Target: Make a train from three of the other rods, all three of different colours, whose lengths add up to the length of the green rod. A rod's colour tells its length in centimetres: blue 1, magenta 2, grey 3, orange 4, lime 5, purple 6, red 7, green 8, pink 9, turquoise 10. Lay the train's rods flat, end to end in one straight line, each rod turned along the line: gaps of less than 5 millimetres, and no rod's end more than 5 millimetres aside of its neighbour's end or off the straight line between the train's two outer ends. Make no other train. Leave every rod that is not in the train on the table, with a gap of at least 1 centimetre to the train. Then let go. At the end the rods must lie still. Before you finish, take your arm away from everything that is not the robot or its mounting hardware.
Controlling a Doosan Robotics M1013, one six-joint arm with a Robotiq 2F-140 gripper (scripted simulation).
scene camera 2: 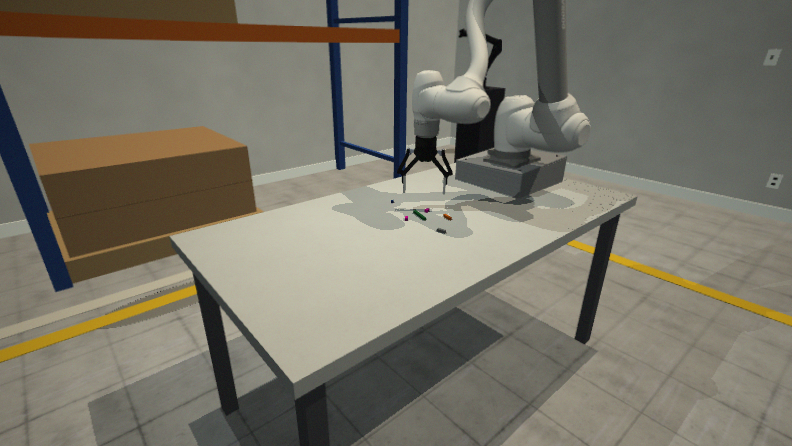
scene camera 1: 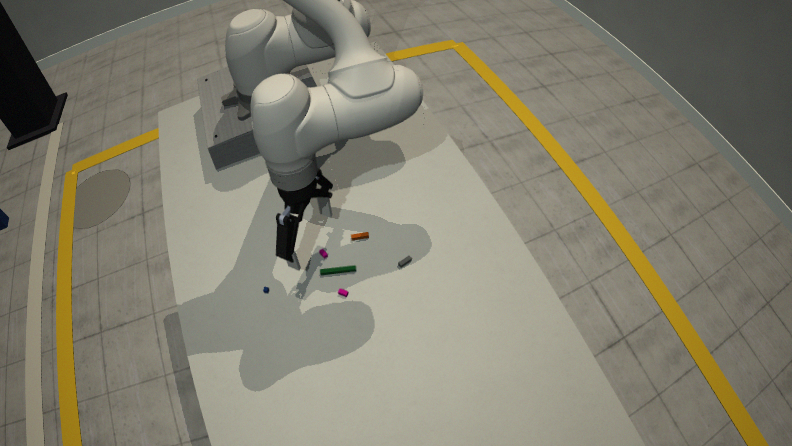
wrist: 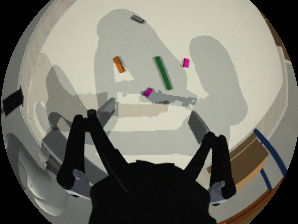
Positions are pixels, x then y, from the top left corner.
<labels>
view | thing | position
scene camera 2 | my gripper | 424, 192
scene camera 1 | my gripper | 310, 240
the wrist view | my gripper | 153, 111
</labels>
